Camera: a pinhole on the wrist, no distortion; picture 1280 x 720 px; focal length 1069.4 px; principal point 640.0 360.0 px. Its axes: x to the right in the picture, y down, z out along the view. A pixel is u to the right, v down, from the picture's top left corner.
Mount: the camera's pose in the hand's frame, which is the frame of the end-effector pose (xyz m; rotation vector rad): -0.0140 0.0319 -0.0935 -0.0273 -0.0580 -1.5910
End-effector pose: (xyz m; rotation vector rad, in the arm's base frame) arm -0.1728 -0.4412 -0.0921 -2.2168 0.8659 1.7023
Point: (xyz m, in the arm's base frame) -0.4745 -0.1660 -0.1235
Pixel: 896 181
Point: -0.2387 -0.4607 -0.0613
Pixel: 480 220
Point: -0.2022 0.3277 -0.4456
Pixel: outside the picture
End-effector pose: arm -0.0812 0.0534 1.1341 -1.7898 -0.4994 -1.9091
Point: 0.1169 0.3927 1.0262
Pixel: 1184 64
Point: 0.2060 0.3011 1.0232
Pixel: 859 83
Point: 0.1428 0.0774 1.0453
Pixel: 407 63
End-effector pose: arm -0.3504 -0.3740 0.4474 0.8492 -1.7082 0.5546
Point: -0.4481 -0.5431 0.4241
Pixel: 943 579
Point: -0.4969 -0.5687 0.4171
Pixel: 836 570
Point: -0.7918 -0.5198 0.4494
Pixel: 211 636
